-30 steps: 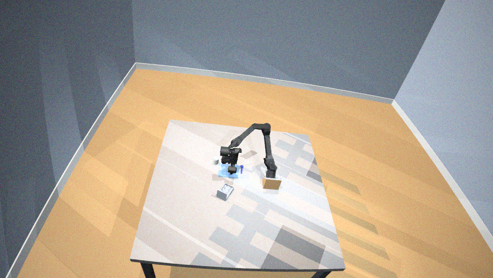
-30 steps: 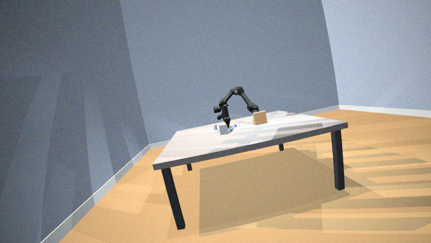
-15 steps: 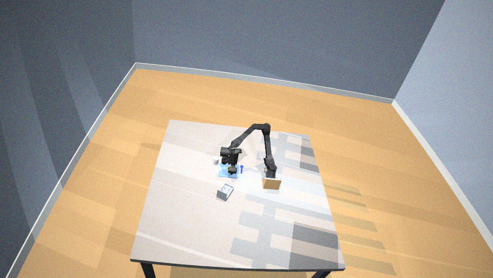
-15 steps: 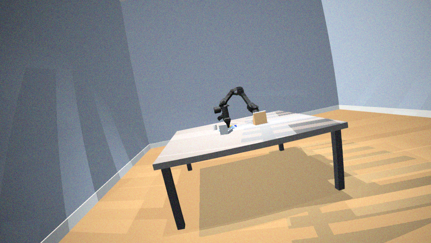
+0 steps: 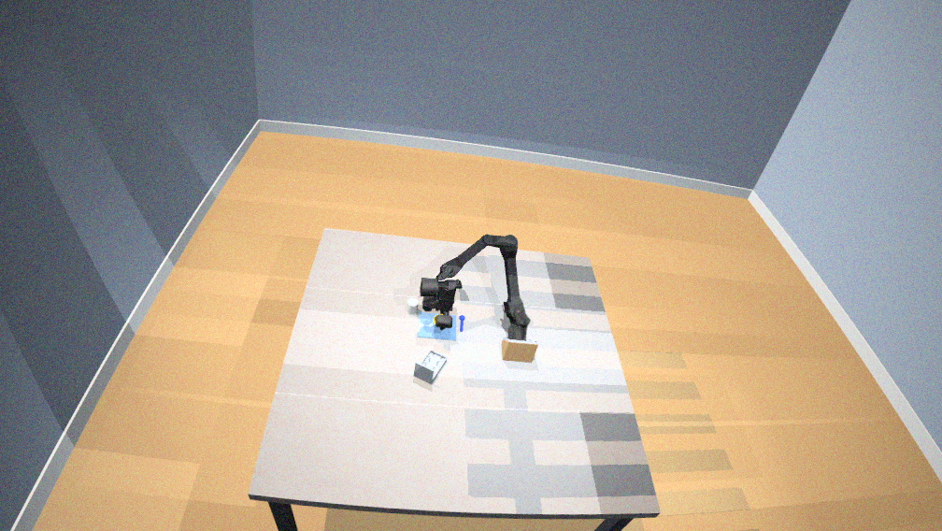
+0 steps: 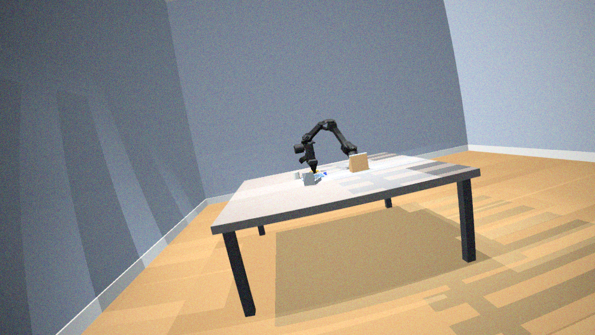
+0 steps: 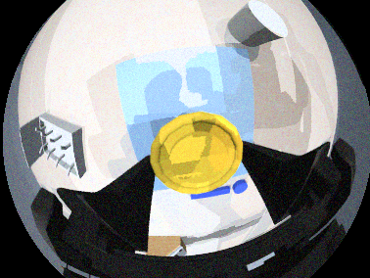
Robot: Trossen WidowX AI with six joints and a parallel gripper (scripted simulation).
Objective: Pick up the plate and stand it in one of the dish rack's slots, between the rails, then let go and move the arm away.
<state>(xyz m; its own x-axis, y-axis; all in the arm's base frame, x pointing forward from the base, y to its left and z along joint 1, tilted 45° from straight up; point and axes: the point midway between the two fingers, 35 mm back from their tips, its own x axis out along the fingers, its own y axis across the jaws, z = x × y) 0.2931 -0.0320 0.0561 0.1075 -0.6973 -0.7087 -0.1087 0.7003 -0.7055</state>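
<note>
My gripper tip is now 3 cm above the light blue mat and 2 cm short of it. From my gripper tip the other things lie so: white cup: 13 cm ahead, 6 cm to the right; then yellow plate: 1 cm above; then grey dish rack: 21 cm to the left, 1 cm below, 1 cm ahead.
</note>
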